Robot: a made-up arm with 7 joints. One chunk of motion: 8 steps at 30 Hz.
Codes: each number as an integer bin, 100 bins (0 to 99) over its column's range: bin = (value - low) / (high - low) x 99, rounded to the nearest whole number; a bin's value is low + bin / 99 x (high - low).
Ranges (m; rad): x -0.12..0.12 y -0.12..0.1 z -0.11..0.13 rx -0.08..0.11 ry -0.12..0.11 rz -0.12..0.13
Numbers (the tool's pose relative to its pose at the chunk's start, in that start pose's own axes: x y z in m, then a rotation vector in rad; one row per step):
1: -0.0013 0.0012 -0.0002 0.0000 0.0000 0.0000
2: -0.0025 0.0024 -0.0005 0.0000 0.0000 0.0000
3: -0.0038 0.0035 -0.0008 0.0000 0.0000 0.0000
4: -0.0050 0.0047 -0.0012 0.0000 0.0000 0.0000
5: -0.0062 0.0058 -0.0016 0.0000 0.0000 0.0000
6: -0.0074 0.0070 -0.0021 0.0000 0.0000 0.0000
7: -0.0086 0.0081 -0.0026 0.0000 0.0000 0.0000
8: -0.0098 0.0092 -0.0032 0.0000 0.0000 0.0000
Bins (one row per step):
1: 49 55 45 42 52 48
2: 48 55 45 42 52 48
3: 48 56 45 42 52 48
4: 47 56 45 42 52 48
5: 47 57 45 42 52 48
6: 46 57 45 42 52 48
7: 46 58 44 42 52 48
8: 45 58 44 42 52 48

